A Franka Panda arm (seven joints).
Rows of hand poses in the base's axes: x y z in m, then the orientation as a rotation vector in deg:
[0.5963, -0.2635, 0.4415, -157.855, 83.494, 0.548]
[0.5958, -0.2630, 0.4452, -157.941, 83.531, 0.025]
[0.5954, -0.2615, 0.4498, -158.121, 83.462, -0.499]
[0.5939, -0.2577, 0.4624, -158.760, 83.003, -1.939]
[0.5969, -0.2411, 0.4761, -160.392, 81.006, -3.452]
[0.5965, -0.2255, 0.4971, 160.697, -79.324, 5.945]
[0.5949, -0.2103, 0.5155, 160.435, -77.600, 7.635]
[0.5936, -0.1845, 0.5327, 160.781, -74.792, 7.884]
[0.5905, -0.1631, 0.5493, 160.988, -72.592, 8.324]
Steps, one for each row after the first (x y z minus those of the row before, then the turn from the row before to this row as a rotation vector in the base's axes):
[-0.0005, 0.0005, 0.0037, -0.239, -0.253, 0.001]
[-0.0004, 0.0015, 0.0046, -0.270, -0.238, 0.089]
[-0.0015, 0.0038, 0.0126, -0.753, -0.649, 0.440]
[0.0030, 0.0166, 0.0137, -0.964, -0.594, 1.597]
[-0.0004, 0.0156, 0.0210, -1.607, -0.982, 1.025]
[-0.0016, 0.0152, 0.0184, -1.346, -0.563, 0.894]
[-0.0013, 0.0258, 0.0172, -0.928, 0.270, 1.692]
[-0.0031, 0.0214, 0.0166, -0.812, 0.073, 1.323]

